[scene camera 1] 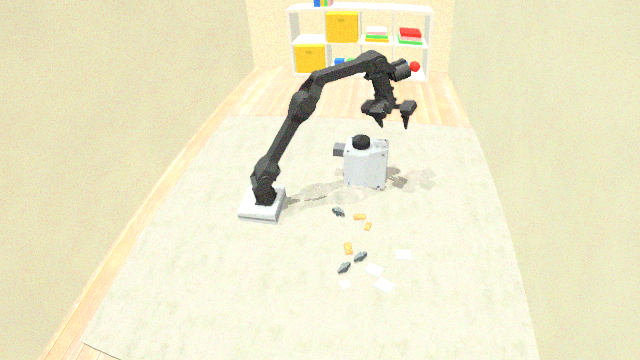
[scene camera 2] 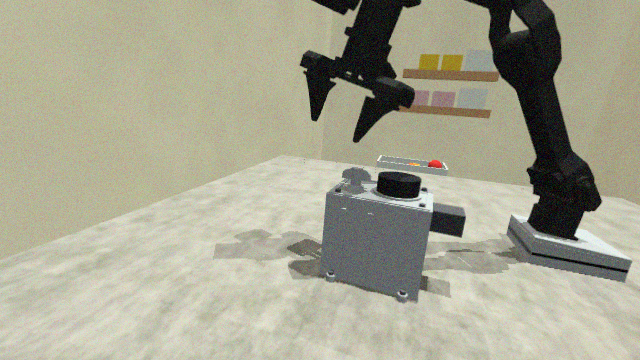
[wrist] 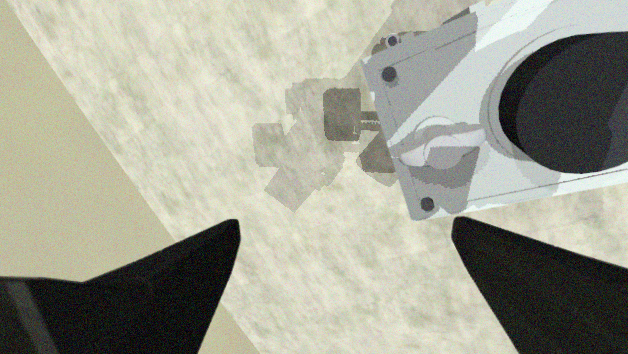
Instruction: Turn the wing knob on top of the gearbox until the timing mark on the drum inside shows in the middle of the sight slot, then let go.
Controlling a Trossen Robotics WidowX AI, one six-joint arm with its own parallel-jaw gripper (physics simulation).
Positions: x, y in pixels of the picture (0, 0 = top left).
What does my gripper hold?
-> Nothing.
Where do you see a grey wing knob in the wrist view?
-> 438, 142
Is my gripper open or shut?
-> Open.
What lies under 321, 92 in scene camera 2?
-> My gripper.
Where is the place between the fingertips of my gripper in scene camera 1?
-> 394, 128
